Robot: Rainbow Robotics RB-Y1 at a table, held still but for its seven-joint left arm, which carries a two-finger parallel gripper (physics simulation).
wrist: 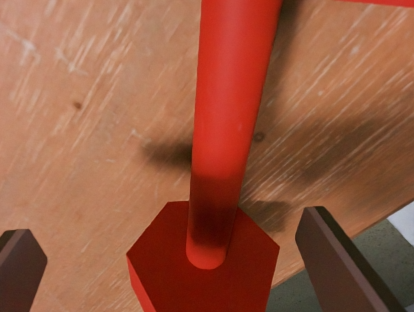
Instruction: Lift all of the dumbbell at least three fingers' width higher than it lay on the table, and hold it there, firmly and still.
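Observation:
A red dumbbell [227, 100] runs from the top of the wrist view down to the lower middle. Its round handle ends in a six-sided head at the bottom, which is cut off by the frame. A red edge at the top right looks like part of its other head. My gripper [167, 222] is open, with one dark finger at the lower left and one at the lower right. The near head lies between the two fingers in the view, with a gap on each side. Neither finger appears to touch it. The far head is mostly out of view.
The scratched wooden table [75, 150] lies beneath, with dark shadows on it beside the handle. The table's edge crosses the lower right, and a grey floor with a whitish patch shows beyond it.

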